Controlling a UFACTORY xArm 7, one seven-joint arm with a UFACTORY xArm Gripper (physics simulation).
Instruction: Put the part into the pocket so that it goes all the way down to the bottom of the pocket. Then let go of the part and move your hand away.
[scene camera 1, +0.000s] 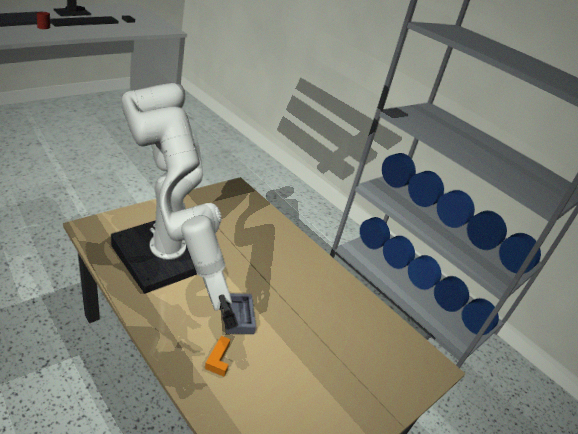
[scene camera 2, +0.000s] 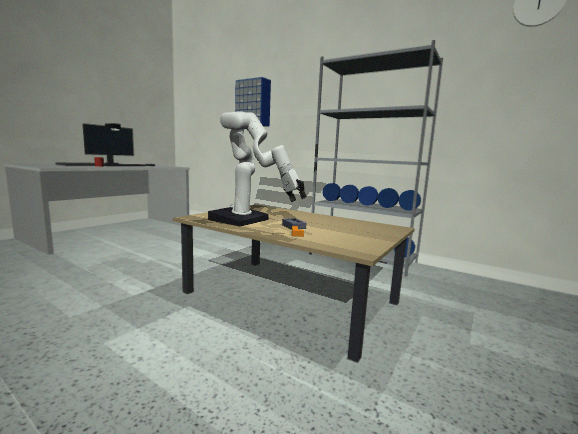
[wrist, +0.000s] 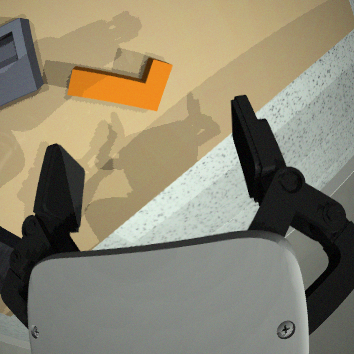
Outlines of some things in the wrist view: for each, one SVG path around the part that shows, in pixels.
My gripper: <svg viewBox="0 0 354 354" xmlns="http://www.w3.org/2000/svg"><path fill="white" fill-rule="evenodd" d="M354 223L346 218L344 208L339 202L307 184L300 170L292 166L286 166L265 118L256 118L246 94L236 95L234 99L230 100L232 138L249 197L253 197L254 203L258 202L259 205L247 230L230 231L160 243L80 251L70 237L69 232L78 232L78 227L80 226L85 171L60 144L53 143L45 149L32 212L35 215L30 214L23 220L21 226L22 237L10 253L10 268L8 267L2 284L1 299L28 329L31 354L308 354L308 335L340 305L354 288ZM289 225L309 238L318 241L328 256L328 265L325 270L305 290L295 252L289 241L284 237Z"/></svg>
An orange part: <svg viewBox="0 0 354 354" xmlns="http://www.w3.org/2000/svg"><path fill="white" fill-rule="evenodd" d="M172 64L148 57L141 78L74 66L70 76L67 95L105 100L157 111Z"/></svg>
